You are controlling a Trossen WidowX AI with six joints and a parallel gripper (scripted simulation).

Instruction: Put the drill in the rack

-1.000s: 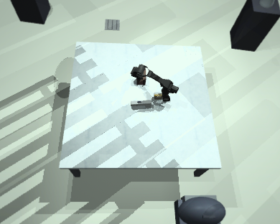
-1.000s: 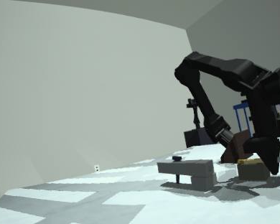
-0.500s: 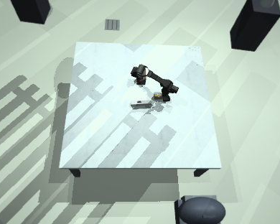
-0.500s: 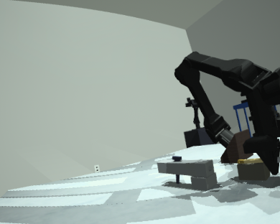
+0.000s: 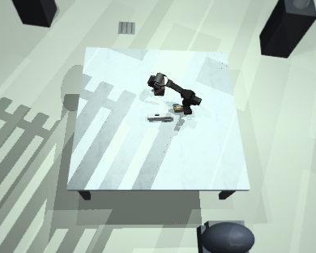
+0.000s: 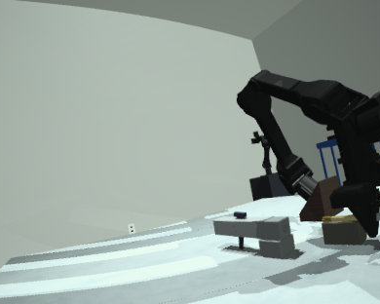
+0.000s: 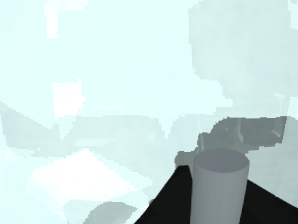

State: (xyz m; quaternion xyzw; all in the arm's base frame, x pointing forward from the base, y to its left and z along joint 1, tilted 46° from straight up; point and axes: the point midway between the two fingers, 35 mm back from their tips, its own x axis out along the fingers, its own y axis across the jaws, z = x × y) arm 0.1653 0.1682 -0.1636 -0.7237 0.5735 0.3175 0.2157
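My gripper tip is now 10 mm short of the drill, 40 mm to the left of it and 30 mm below it. From my gripper tip the other things lie so: grey block (120 mm ahead, 200 mm to the right, 30 mm above); thin dark pin (120 mm ahead, 230 mm to the right, 40 mm above).
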